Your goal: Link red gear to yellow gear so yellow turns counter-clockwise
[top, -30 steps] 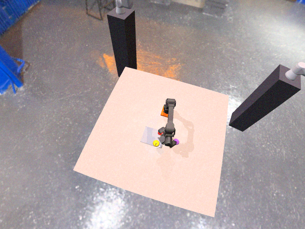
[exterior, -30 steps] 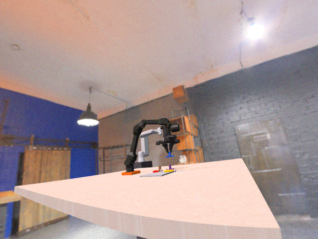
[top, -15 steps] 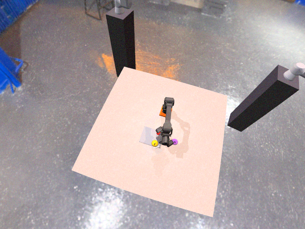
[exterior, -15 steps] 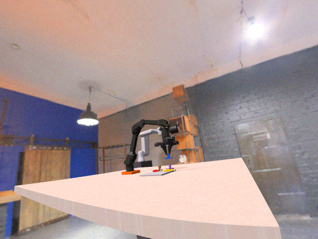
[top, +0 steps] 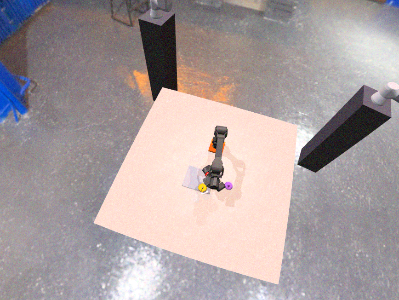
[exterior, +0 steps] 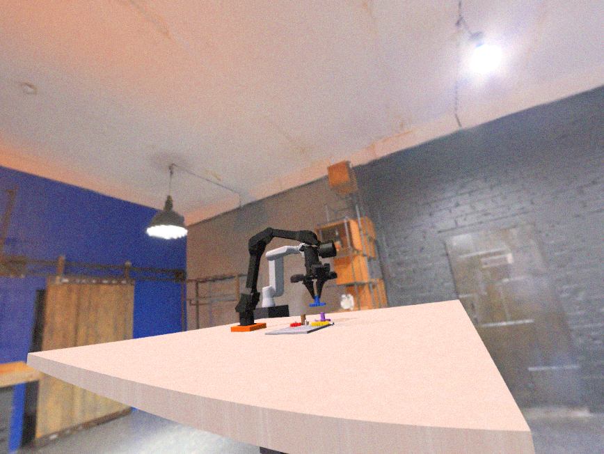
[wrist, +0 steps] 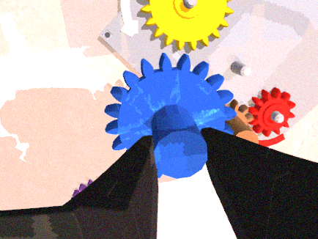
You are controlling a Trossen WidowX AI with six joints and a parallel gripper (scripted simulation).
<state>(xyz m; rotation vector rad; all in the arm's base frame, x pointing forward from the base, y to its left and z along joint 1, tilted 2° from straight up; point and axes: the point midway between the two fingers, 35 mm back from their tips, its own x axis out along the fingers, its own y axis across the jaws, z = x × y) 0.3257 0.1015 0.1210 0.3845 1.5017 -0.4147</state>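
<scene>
The brown gear is 6 cm behind my gripper tip, 3 cm to the right of it and 8 cm below it. From my gripper tip the other things lie so: blue gear 1 cm below; yellow gear 4 cm ahead, 5 cm to the right, 9 cm below; red gear 7 cm behind, 6 cm to the right, 9 cm below.
</scene>
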